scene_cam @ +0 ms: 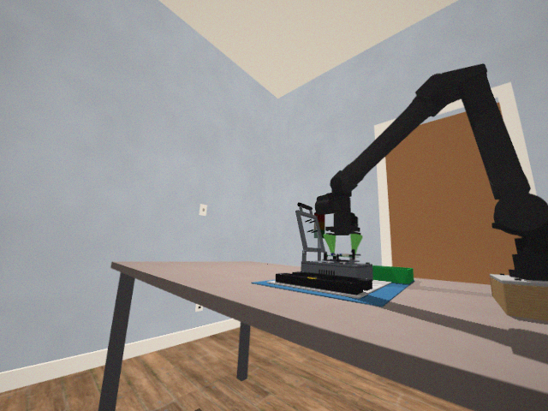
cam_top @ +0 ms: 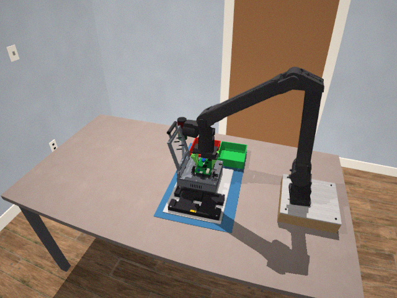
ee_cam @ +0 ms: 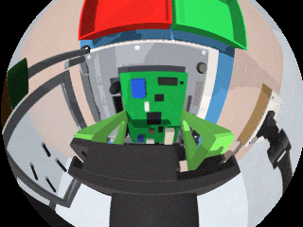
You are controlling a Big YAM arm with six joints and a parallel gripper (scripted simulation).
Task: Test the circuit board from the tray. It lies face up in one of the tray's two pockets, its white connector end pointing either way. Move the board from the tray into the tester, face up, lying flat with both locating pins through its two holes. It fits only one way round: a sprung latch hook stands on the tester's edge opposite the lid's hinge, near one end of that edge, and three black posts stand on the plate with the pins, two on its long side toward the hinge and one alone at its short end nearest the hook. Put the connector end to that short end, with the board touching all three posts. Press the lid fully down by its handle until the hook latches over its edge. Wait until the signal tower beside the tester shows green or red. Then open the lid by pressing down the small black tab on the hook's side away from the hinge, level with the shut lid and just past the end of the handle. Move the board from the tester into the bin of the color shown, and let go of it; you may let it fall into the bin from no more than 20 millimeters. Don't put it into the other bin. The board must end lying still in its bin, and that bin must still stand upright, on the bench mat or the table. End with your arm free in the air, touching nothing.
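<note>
Now: hand right at the green circuit board. Round my hand: red bin 200 mm to the right, 70 mm below, 40 mm ahead; tester plate 20 mm below, 10 mm to the left, 10 mm ahead; tester lid 130 mm ahead, 90 mm above, 10 mm to the right.
</note>
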